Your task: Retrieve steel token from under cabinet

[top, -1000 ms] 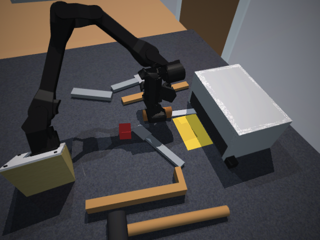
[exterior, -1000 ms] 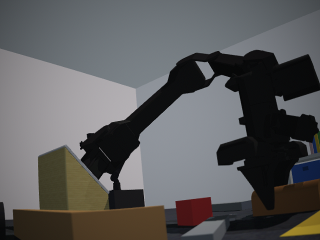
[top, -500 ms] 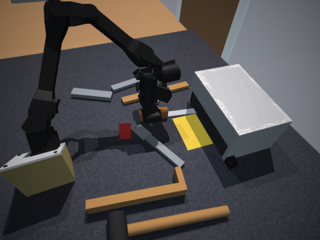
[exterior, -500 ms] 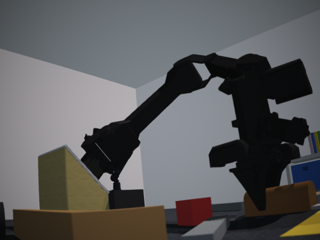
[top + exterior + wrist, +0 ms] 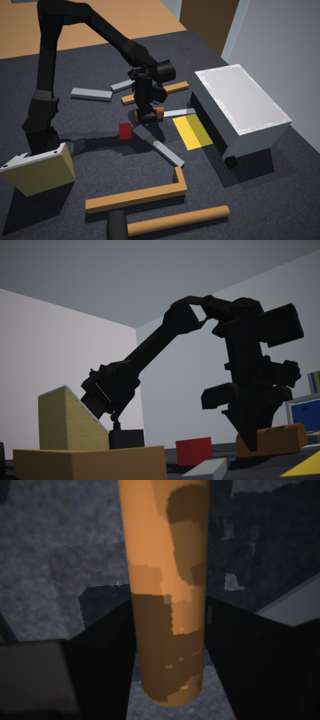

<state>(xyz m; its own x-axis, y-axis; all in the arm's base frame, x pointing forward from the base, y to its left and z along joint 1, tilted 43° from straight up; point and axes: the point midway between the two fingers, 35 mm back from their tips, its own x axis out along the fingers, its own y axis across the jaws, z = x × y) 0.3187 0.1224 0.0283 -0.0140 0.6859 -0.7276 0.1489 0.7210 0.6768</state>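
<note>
My gripper tip is now 8 cm short of the small grey cube and 7 cm to the right of it. Also, from my gripper tip: grey t-shaped tool: 20 cm to the left, 2 cm ahead; wooden strip: 11 cm to the left, 10 cm ahead; red cube: 9 cm behind, 6 cm to the right, 1 cm above.
</note>
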